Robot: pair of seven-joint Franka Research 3 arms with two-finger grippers.
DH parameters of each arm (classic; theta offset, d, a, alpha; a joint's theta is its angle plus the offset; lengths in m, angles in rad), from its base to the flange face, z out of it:
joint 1: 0 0.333 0 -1.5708
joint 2: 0 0 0 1.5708
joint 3: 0 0.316 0.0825 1.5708
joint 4: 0 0 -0.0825 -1.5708
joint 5: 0 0.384 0 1.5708
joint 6: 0 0 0.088 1.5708
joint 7: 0 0.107 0 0
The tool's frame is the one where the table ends.
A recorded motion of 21 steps. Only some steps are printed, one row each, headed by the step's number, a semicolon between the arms.
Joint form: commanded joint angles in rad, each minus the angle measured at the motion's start. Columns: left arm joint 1, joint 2, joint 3, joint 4, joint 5, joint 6, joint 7; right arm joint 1, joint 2, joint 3, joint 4, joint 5, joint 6, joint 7.
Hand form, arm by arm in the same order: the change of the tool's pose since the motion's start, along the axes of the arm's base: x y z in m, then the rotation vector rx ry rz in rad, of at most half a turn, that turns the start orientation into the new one. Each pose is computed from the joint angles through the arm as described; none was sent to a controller.
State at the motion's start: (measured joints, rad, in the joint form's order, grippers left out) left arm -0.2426 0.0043 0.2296 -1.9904 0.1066 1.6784 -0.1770; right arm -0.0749 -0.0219 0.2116 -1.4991 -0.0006 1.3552 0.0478
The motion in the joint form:
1: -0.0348 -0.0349 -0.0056 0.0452 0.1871 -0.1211 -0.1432; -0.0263 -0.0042 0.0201 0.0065 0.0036 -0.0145 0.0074
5: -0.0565 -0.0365 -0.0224 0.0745 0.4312 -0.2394 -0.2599; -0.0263 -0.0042 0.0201 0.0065 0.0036 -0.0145 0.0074
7: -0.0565 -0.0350 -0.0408 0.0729 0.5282 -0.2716 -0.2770; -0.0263 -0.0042 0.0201 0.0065 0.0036 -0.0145 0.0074
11: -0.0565 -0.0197 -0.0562 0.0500 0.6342 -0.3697 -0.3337; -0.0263 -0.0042 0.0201 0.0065 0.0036 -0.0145 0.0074
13: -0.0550 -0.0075 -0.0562 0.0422 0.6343 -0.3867 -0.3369; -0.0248 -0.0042 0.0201 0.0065 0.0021 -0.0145 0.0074
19: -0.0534 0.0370 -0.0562 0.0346 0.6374 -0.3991 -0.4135; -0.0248 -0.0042 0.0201 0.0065 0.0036 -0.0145 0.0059
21: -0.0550 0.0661 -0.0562 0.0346 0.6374 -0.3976 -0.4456; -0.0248 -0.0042 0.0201 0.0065 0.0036 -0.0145 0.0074
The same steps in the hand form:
1: -0.0086 0.0015 0.0350 0.2207 0.0042 0.0447; -0.0026 -0.0027 0.0039 0.0007 0.0041 -0.0132
5: -0.0133 0.0115 0.0550 0.5109 0.0105 0.0707; -0.0026 -0.0027 0.0039 0.0007 0.0041 -0.0132
7: -0.0142 0.0131 0.0590 0.6182 0.0114 0.0504; -0.0026 -0.0027 0.0039 0.0007 0.0041 -0.0132
11: -0.0237 0.0202 0.0495 0.7766 0.0805 0.0765; -0.0026 -0.0027 0.0039 0.0007 0.0041 -0.0132
13: -0.0255 0.0215 0.0408 0.7889 0.1132 0.0790; -0.0027 -0.0021 0.0039 -0.0008 0.0039 -0.0119
19: -0.0226 0.0217 0.0174 0.8419 0.1347 0.1279; -0.0028 -0.0019 0.0039 0.0009 0.0041 -0.0102
21: -0.0192 0.0198 0.0038 0.8645 0.1428 0.1411; -0.0028 -0.0019 0.0039 0.0007 0.0041 -0.0117

